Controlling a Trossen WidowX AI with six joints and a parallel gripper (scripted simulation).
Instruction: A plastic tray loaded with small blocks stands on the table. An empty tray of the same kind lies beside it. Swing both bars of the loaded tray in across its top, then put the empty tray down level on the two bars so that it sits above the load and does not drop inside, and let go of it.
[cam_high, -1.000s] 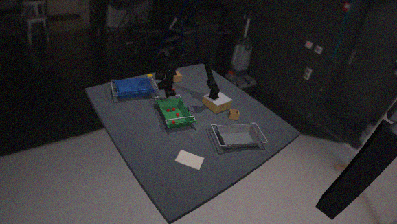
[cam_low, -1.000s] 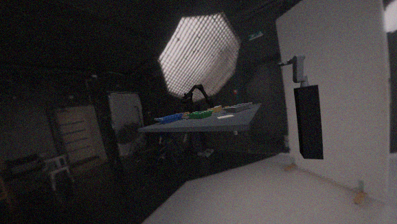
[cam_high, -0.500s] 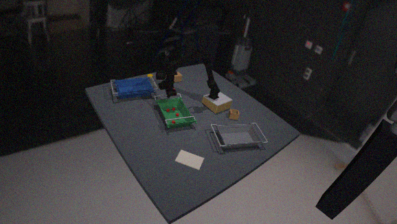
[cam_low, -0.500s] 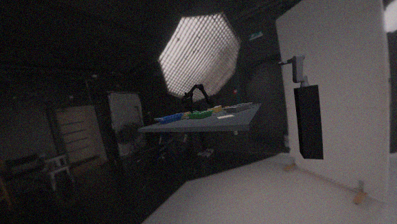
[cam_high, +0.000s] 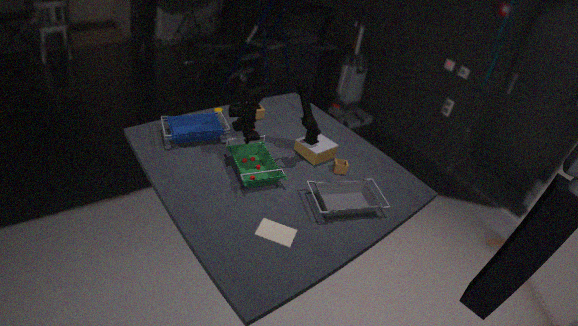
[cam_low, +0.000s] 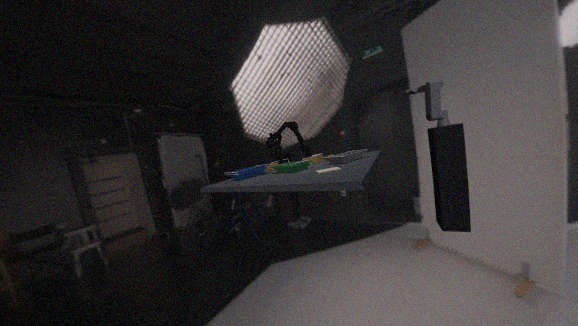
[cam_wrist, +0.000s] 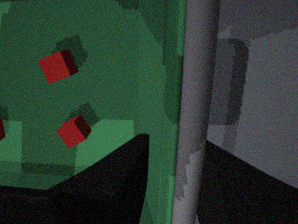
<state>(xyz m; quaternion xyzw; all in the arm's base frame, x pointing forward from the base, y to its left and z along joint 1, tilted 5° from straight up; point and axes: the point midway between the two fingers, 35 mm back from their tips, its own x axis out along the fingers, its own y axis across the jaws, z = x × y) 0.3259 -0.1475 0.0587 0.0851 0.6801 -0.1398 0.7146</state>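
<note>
Now: gripper tip 180 mm past the grey tray, 550 mm to the right of it and 30 mm above it. Also, from my gripper tip: white card: 220 mm ahead, 500 mm to the left, 70 mm below; small tan box: 350 mm behind, 360 mm to the left, 60 mm below.
</note>
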